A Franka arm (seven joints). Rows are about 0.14 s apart.
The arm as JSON. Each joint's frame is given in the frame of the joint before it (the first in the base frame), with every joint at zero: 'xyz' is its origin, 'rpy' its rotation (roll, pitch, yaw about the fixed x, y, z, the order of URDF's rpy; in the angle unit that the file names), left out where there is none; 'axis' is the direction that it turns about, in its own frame. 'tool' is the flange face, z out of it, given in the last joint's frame.
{
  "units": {
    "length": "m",
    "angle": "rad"
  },
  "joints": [
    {
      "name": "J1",
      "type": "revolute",
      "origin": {
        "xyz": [
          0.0,
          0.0,
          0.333
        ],
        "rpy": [
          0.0,
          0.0,
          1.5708
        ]
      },
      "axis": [
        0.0,
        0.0,
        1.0
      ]
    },
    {
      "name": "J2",
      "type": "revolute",
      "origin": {
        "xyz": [
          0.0,
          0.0,
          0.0
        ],
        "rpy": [
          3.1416,
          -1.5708,
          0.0
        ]
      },
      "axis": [
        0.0,
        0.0,
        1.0
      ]
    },
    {
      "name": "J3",
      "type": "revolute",
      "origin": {
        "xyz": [
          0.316,
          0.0,
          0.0
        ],
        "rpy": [
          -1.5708,
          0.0,
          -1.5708
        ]
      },
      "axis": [
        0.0,
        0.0,
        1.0
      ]
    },
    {
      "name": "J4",
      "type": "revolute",
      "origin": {
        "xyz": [
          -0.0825,
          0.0,
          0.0
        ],
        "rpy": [
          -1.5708,
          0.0,
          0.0
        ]
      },
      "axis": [
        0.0,
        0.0,
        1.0
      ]
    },
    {
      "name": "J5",
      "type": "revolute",
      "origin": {
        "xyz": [
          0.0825,
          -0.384,
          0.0
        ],
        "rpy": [
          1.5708,
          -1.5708,
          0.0
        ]
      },
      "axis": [
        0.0,
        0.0,
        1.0
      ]
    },
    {
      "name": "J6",
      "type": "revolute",
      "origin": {
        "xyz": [
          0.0,
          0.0,
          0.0
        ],
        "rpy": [
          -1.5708,
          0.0,
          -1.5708
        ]
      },
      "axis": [
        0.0,
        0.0,
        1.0
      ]
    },
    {
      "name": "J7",
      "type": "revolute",
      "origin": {
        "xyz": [
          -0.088,
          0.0,
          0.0
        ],
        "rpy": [
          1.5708,
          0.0,
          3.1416
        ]
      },
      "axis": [
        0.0,
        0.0,
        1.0
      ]
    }
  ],
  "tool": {
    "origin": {
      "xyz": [
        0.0,
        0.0,
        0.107
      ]
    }
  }
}
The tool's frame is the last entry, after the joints.
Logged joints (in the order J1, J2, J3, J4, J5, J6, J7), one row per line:
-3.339, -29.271, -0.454, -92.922, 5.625, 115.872, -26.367
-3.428, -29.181, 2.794, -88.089, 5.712, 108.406, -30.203
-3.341, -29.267, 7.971, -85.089, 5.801, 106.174, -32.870
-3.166, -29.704, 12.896, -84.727, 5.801, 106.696, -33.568
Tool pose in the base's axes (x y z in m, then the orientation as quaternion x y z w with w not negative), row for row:
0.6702, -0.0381, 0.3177, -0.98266, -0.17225, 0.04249, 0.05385
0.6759, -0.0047, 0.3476, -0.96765, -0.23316, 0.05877, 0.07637
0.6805, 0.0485, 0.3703, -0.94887, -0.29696, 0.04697, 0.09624
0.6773, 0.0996, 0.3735, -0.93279, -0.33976, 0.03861, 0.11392
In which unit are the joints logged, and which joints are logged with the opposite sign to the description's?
The joints are logged in degrees. Opposite sign: J2.
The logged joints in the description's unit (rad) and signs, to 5 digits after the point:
-0.05828, 0.51088, -0.00792, -1.62179, 0.09817, 2.02235, -0.46019
-0.05983, 0.50930, 0.04876, -1.53744, 0.09969, 1.89204, -0.52714
-0.05831, 0.51081, 0.13912, -1.48508, 0.10125, 1.85309, -0.57369
-0.05526, 0.51843, 0.22508, -1.47877, 0.10125, 1.86220, -0.58587

